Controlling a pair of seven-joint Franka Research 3 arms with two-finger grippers.
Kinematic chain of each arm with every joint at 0, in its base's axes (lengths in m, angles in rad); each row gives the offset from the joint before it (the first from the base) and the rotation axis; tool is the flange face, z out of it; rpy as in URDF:
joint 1: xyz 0 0 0.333 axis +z
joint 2: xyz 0 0 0 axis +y
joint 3: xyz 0 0 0.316 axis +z
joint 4: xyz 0.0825 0 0 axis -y
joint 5: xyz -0.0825 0 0.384 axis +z
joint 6: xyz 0 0 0 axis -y
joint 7: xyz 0.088 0 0 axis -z
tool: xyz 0 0 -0.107 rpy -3.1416 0 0
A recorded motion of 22 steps. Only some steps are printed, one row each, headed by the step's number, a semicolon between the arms.
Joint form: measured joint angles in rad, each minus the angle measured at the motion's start. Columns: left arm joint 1, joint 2, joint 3, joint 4, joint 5, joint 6, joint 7; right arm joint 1, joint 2, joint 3, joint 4, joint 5, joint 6, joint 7.
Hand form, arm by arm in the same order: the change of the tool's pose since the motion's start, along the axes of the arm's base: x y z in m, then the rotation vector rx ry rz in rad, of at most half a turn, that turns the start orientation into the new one. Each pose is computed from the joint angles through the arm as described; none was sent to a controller.
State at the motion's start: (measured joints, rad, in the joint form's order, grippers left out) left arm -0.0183 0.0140 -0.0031 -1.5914 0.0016 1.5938 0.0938; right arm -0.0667 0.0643 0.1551 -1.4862 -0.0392 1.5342 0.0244
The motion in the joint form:
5: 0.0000 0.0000 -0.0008 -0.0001 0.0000 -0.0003 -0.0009; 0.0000 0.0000 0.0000 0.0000 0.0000 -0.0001 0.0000
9: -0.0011 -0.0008 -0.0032 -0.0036 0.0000 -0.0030 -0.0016; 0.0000 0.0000 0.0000 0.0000 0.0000 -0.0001 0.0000
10: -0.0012 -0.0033 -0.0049 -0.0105 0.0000 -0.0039 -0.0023; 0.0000 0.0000 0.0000 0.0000 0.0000 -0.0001 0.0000
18: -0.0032 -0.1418 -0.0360 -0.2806 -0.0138 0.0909 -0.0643; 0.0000 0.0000 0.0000 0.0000 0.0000 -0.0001 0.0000
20: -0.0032 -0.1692 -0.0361 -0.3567 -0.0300 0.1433 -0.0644; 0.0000 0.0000 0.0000 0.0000 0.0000 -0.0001 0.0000
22: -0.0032 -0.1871 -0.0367 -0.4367 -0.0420 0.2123 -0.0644; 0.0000 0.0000 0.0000 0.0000 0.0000 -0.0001 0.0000
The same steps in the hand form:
5: 0.0000 -0.0004 -0.0001 0.0000 0.0004 0.0001; 0.0000 0.0000 0.0000 0.0000 0.0001 0.0000
9: -0.0007 -0.0024 -0.0015 0.0001 0.0058 -0.0027; 0.0000 0.0000 0.0000 0.0000 0.0001 0.0000
10: -0.0018 -0.0034 -0.0035 0.0003 0.0111 -0.0038; 0.0000 0.0000 0.0000 0.0000 0.0001 0.0000
18: -0.0457 -0.0215 -0.0491 -0.0044 0.0484 0.0274; 0.0000 0.0000 0.0000 0.0000 0.0001 0.0000
20: -0.0540 -0.0226 -0.0669 -0.0193 0.0458 0.0314; 0.0000 0.0000 0.0000 0.0000 0.0001 0.0000
22: -0.0601 -0.0232 -0.0902 -0.0301 0.0396 0.0359; 0.0000 0.0000 0.0000 0.0000 0.0001 0.0000

